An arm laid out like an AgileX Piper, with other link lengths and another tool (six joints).
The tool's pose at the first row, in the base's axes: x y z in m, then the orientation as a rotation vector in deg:
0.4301 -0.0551 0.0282 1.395 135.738 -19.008
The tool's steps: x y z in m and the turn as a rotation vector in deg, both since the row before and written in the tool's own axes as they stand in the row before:
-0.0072 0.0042 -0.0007 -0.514 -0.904 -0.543
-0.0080 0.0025 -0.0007 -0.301 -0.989 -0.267
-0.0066 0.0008 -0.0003 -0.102 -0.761 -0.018
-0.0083 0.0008 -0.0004 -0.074 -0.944 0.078
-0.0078 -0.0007 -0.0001 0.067 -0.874 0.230
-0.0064 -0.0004 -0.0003 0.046 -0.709 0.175
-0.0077 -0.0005 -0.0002 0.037 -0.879 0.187
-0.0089 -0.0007 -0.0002 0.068 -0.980 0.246
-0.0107 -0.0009 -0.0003 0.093 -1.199 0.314
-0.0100 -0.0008 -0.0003 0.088 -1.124 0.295
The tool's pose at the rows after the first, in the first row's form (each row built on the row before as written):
0.4354 -0.0503 0.0326 0.359 134.969 -18.605
0.4409 -0.0470 0.0380 -0.259 134.057 -18.314
0.4455 -0.0455 0.0426 -0.450 133.321 -18.150
0.4511 -0.0438 0.0485 -0.543 132.393 -17.957
0.4563 -0.0436 0.0543 -0.379 131.502 -17.855
0.4604 -0.0433 0.0592 -0.265 130.781 -17.769
0.4654 -0.0429 0.0651 -0.168 129.892 -17.654
0.4710 -0.0426 0.0720 -0.005 128.895 -17.537
0.4776 -0.0423 0.0805 0.213 127.672 -17.397
0.4836 -0.0420 0.0886 0.417 126.525 -17.266

